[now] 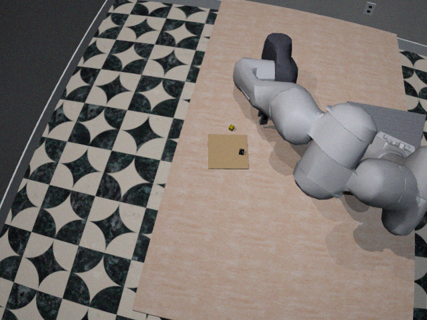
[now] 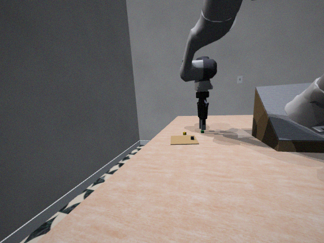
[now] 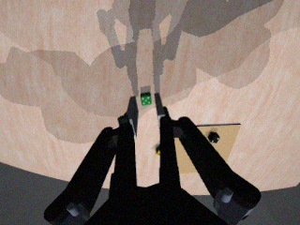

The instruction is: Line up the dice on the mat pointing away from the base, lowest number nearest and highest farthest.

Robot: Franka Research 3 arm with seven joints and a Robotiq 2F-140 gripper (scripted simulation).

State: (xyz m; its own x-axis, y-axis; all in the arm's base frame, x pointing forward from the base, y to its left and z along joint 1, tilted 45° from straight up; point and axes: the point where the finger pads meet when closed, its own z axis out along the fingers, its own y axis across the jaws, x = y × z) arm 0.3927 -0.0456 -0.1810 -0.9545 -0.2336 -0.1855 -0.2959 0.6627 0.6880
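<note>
My gripper is now 5 cm above the green die. From my hand the other things lie so: yellow die: 11 cm ahead, 5 cm to the left, 5 cm below; tan mat: 11 cm ahead, 15 cm to the left, 5 cm below; black die: 6 cm ahead, 15 cm to the left, 4 cm below.
</note>
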